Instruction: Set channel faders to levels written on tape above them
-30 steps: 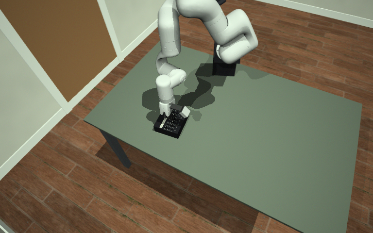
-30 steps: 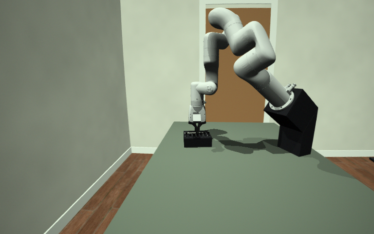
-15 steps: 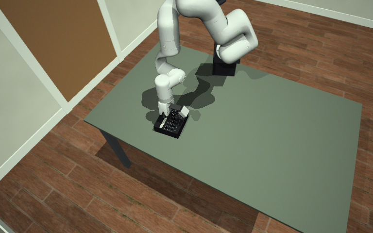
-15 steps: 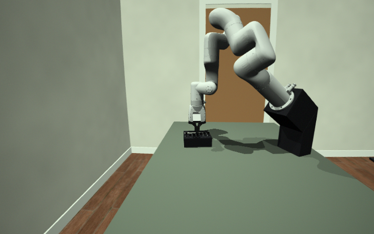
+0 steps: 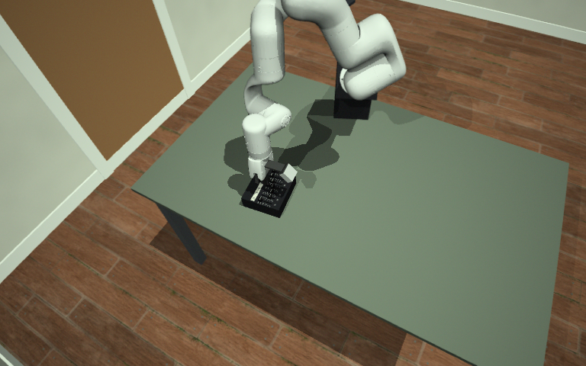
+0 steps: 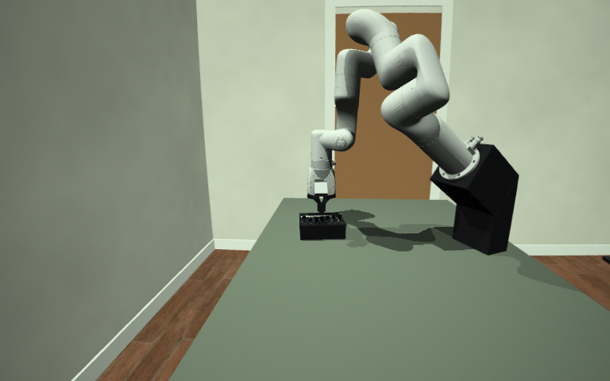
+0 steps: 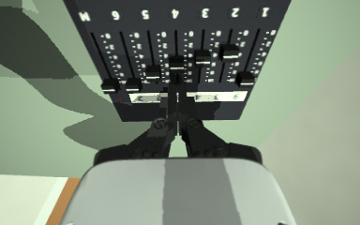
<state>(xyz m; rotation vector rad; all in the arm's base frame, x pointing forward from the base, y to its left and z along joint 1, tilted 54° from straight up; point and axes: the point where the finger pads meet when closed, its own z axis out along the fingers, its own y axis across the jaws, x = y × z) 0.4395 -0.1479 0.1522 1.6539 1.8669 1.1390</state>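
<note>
Right now my hand is 4 cm past the channel 6 cap, 1 cm to the left of it and 3 cm above it. Also, from my hand: master cap: 7 cm behind, 2 cm to the right, 3 cm below.
</note>
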